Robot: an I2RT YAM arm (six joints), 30 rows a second.
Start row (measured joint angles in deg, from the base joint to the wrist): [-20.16, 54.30, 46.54, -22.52, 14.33, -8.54]
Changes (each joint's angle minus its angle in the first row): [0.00, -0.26, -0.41, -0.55, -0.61, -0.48]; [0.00, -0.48, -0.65, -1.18, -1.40, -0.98]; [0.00, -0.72, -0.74, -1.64, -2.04, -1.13]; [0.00, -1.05, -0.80, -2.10, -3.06, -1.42]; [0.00, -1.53, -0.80, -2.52, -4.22, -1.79]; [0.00, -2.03, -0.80, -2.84, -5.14, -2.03]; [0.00, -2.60, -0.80, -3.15, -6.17, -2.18]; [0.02, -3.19, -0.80, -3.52, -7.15, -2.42]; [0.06, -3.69, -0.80, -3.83, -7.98, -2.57]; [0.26, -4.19, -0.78, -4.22, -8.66, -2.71]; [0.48, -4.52, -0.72, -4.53, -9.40, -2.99]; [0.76, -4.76, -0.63, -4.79, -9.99, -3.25]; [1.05, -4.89, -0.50, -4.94, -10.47, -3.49]
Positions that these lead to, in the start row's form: [-20.16, 54.04, 46.13, -23.07, 13.72, -9.02]; [-20.16, 53.82, 45.89, -23.70, 12.93, -9.52]; [-20.16, 53.58, 45.80, -24.16, 12.29, -9.67]; [-20.16, 53.25, 45.74, -24.62, 11.27, -9.96]; [-20.16, 52.77, 45.74, -25.04, 10.11, -10.33]; [-20.16, 52.27, 45.74, -25.36, 9.19, -10.57]; [-20.16, 51.70, 45.74, -25.67, 8.16, -10.72]; [-20.14, 51.11, 45.74, -26.04, 7.18, -10.96]; [-20.10, 50.61, 45.74, -26.35, 6.35, -11.11]; [-19.90, 50.11, 45.76, -26.74, 5.67, -11.25]; [-19.68, 49.78, 45.82, -27.05, 4.93, -11.53]; [-19.40, 49.54, 45.91, -27.31, 4.34, -11.79]; [-19.11, 49.41, 46.04, -27.46, 3.86, -12.03]
